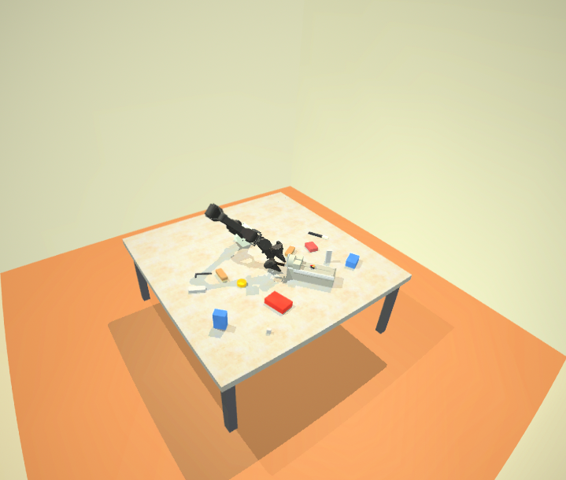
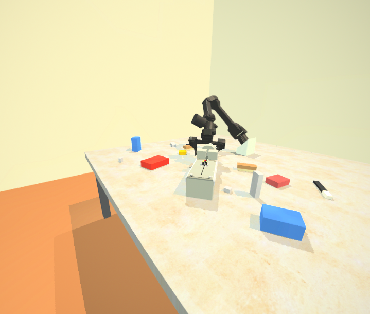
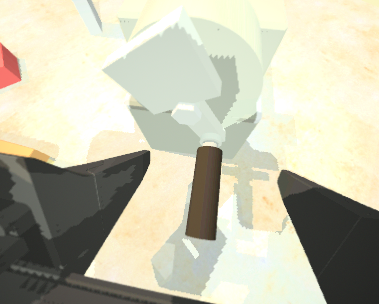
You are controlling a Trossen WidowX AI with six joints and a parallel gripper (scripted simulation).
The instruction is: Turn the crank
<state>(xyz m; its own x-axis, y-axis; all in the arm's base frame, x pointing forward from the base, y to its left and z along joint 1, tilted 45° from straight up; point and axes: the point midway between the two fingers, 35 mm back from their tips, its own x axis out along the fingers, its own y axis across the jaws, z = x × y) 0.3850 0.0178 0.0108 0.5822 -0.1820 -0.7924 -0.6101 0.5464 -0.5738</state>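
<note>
The crank is 2 cm above my gripper tip, 1 cm to the left of it and 1 cm behind it. The rest, counted from my gripper tip: brown crank handle (2 cm behind, 1 cm to the right, 1 cm above); red pointer (11 cm to the left, 11 cm ahead, 3 cm above); yellow disc (24 cm to the right, 5 cm behind, 4 cm below).
</note>
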